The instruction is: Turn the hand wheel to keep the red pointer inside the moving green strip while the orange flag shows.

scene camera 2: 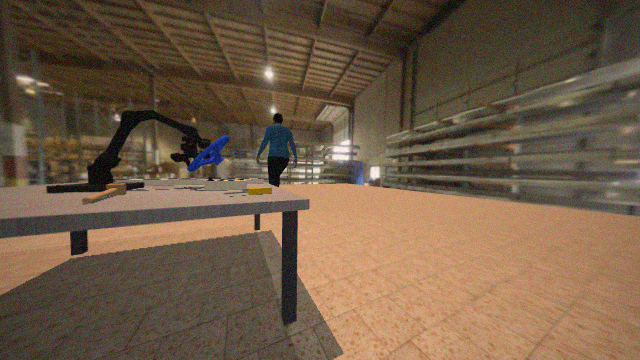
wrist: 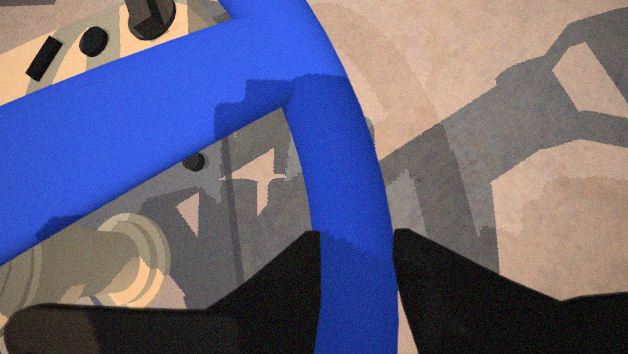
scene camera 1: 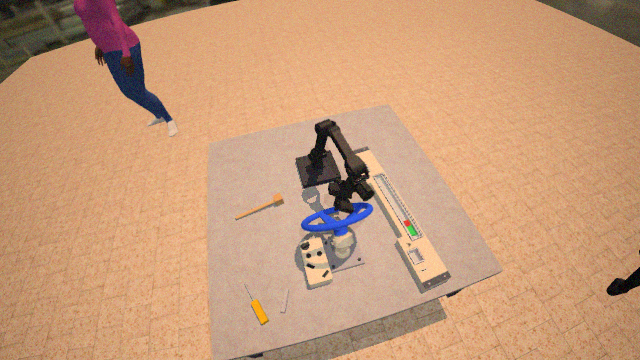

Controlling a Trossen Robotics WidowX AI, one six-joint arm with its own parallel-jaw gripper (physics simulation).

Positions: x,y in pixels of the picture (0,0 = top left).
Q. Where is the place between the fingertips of the gripper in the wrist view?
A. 356,243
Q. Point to a blue hand wheel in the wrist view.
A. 80,143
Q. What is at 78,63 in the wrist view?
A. A beige block.
